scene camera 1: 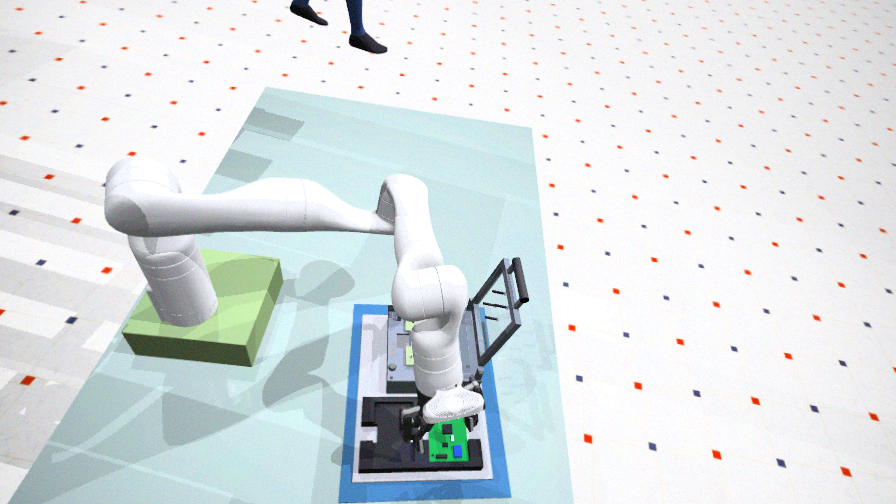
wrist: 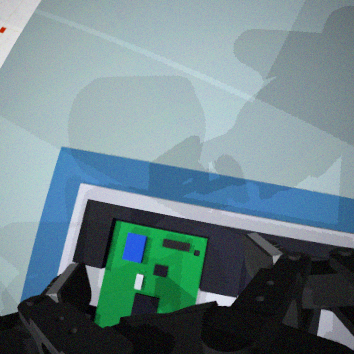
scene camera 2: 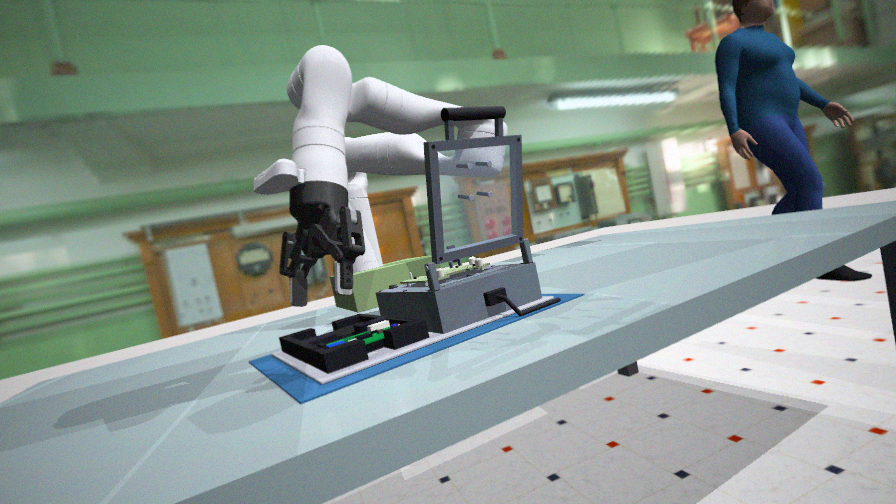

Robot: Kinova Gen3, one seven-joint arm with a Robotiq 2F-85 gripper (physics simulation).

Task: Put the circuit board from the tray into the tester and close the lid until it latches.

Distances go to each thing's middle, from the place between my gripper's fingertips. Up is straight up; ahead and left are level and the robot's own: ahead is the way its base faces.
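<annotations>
Hand is 60 mm above the green circuit board (scene camera 1: 447, 440), 20 mm short of it and 30 mm to the right of it. Clear lid (scene camera 2: 474, 186) is 110 mm above my hand, 110 mm ahead of it and 200 mm to the left of it. Going by their middles, the green circuit board is the nearest to my hand of the things named here.
</annotations>
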